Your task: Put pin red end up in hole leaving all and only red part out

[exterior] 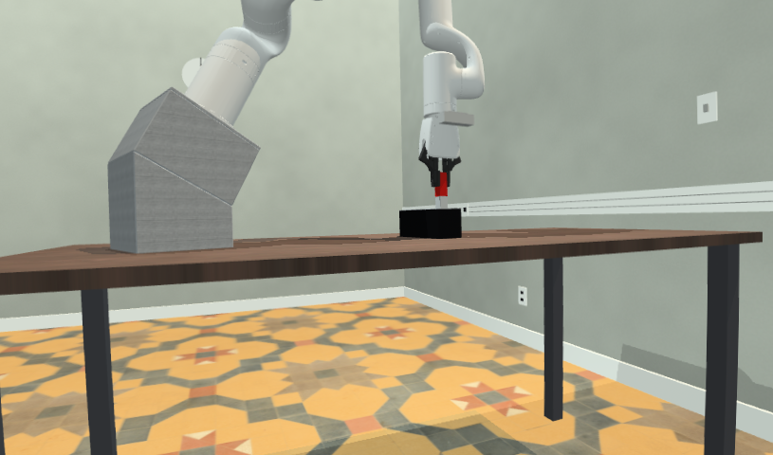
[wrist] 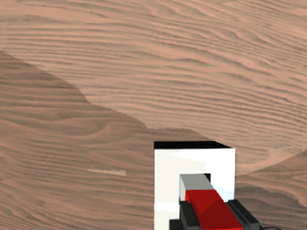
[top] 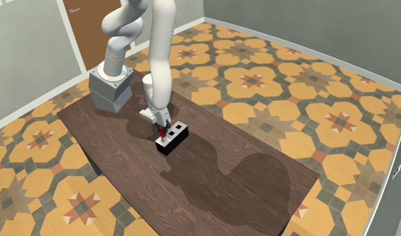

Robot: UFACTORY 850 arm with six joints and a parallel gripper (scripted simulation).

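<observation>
Now: hand 20 mm above the pin. Round my hand: black block: 110 mm below, 50 mm to the left, 10 mm behind.
</observation>
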